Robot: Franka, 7 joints.
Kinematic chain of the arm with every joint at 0, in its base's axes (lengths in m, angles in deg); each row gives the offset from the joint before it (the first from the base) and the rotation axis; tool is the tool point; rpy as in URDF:
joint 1: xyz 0 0 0.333 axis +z
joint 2: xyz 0 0 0 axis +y
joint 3: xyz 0 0 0.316 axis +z
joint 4: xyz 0.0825 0 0 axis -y
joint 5: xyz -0.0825 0 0.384 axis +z
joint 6: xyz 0 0 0 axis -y
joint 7: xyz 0.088 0 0 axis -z
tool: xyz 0 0 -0.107 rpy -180 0 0
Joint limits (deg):
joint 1: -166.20..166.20
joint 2: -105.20..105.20
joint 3: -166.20..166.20
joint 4: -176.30..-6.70
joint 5: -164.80..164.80
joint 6: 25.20..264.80
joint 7: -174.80..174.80
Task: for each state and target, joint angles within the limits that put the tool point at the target. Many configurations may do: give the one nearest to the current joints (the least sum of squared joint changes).
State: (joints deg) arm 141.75 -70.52 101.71 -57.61 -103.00 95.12 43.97
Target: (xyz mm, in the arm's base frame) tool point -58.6 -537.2 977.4
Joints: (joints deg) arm 121.44 -38.22 89.26 -40.17 -109.92 113.99 43.97
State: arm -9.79 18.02 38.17 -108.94 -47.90 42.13 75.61
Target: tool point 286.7 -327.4 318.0
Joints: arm -42.03 20.95 7.79 -118.51 -50.99 41.10 75.61
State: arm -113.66 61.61 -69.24 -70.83 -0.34 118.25 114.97
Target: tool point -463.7 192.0 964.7
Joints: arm -132.59 23.24 -100.65 -54.75 -3.06 123.58 114.97
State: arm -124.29 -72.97 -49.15 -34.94 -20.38 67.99 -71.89
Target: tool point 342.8 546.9 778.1
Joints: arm -142.16 -68.39 -41.98 -23.37 -18.78 83.85 -71.89
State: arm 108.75 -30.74 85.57 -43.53 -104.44 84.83 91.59
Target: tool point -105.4 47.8 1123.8
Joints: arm 101.65 -5.81 73.63 -20.94 -108.04 79.34 91.59
